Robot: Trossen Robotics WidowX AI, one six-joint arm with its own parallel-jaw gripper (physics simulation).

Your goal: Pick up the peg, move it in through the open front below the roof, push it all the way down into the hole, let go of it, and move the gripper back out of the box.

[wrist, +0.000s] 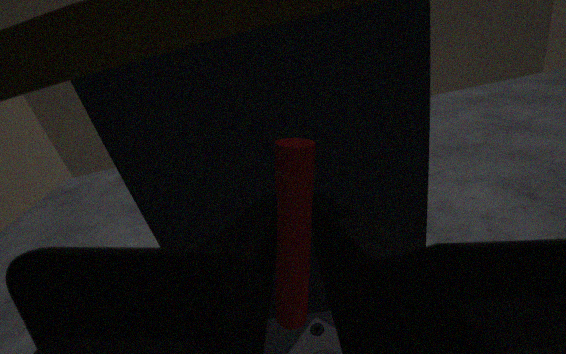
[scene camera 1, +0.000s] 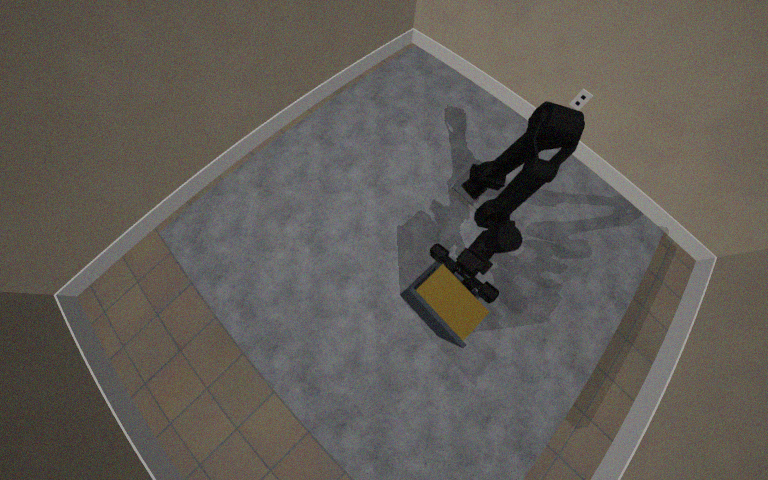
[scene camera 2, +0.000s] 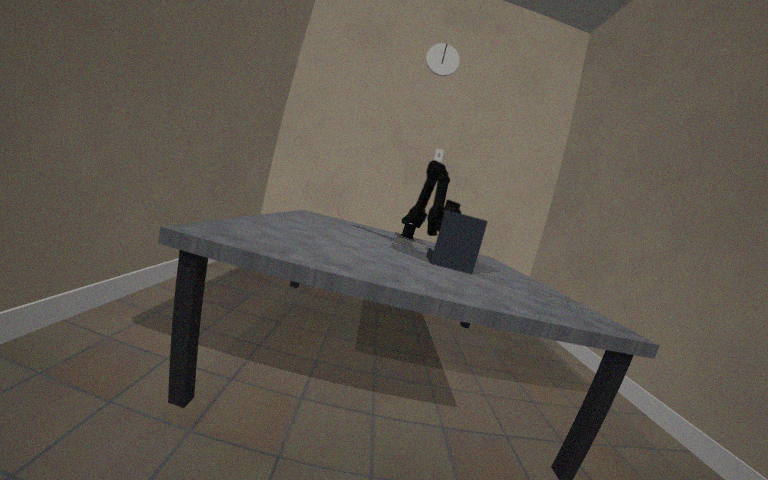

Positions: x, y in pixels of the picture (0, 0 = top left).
Labels:
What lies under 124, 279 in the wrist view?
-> My gripper.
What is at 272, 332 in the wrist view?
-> A box.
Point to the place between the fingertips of my gripper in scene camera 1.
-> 439, 298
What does my gripper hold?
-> A red peg.

